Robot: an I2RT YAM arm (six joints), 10 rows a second.
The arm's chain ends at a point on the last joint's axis. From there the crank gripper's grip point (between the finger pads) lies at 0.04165 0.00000 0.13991 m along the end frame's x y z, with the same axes.
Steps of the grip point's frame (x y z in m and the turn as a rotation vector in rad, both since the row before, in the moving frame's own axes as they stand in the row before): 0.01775 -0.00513 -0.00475 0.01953 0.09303 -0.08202; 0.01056 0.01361 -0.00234 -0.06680 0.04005 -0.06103; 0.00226 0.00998 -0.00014 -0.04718 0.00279 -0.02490; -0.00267 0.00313 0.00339 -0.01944 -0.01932 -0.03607
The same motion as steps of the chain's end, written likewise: 0.00520 0.00150 -0.00022 0.01953 0.09303 -0.08202; 0.00479 0.00704 -0.00034 -0.06680 0.04005 -0.06103; 0.00180 0.00443 0.00011 -0.04718 0.00279 -0.02490; 0.00002 0.00186 0.00262 -0.01944 -0.01932 -0.03607
